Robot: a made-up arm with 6 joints.
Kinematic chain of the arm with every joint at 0, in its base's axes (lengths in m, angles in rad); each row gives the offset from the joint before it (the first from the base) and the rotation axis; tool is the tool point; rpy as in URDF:
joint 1: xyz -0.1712 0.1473 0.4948 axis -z
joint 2: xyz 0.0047 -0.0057 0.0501 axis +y
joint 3: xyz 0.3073 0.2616 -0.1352 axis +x
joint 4: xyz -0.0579 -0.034 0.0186 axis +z
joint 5: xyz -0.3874 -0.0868 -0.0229 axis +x
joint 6: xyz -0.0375 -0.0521 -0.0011 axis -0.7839 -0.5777 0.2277
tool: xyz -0.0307 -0.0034 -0.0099 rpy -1.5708 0 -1.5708
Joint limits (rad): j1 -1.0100..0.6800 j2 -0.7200..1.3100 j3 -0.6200..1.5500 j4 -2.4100..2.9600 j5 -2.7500..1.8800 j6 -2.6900..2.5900
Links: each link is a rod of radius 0.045 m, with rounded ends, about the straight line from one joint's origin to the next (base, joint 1, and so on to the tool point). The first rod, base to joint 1, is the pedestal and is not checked.
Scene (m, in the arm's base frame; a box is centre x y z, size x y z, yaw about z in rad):
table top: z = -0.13
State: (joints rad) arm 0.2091 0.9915 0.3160 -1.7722 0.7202 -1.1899
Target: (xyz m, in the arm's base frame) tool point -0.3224 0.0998 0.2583
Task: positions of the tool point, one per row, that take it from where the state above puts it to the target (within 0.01 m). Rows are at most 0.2 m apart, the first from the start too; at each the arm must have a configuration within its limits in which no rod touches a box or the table.
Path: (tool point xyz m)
1: -0.0331 0.7867 0.4599
2: -0.1560 0.7454 0.5332
3: -0.2810 0.6672 0.5660
4: -0.3863 0.5583 0.5564
5: -0.4527 0.4302 0.5085
6: -0.4663 0.2992 0.4326
7: -0.4216 0.1833 0.3435
8: -0.3224 0.0998 0.2583

